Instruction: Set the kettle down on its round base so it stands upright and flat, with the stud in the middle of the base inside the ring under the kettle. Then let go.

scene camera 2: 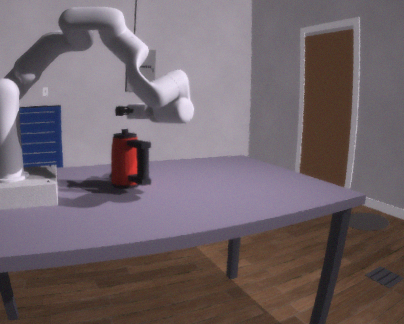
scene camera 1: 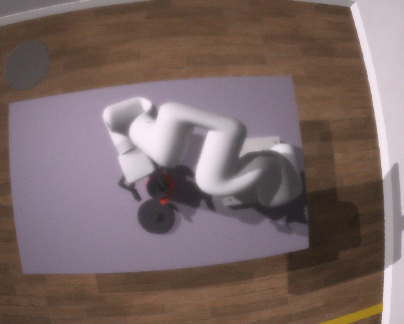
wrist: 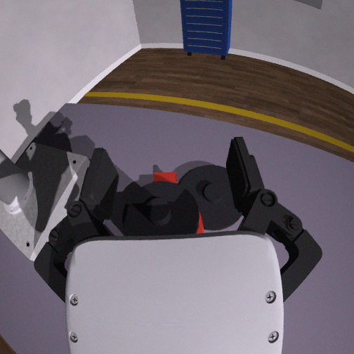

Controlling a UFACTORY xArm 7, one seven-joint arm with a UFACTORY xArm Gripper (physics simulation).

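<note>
The red kettle (scene camera 1: 154, 189) (scene camera 2: 123, 161) (wrist: 177, 207) with its black lid stands upright on the table. Its black handle (scene camera 2: 144, 162) faces right in scene camera 2. The round dark base (scene camera 1: 149, 224) (wrist: 223, 214) lies flat right beside the kettle, its stud (scene camera 1: 160, 216) (wrist: 212, 191) uncovered. In scene camera 2 the kettle hides most of the base. My gripper (scene camera 1: 148, 189) (scene camera 2: 121, 110) (wrist: 168, 154) is open and empty, level, above the kettle's lid, its fingers pointing left in scene camera 2. The ring under the kettle is hidden.
The purple table (scene camera 1: 65, 200) (scene camera 2: 225, 200) bears the robot's mounting plate (scene camera 1: 260, 142) (scene camera 2: 30, 192) (wrist: 50, 185). A blue cabinet (scene camera 2: 41, 137) (wrist: 206, 25) stands on the floor behind. The arm's shadow falls near the kettle.
</note>
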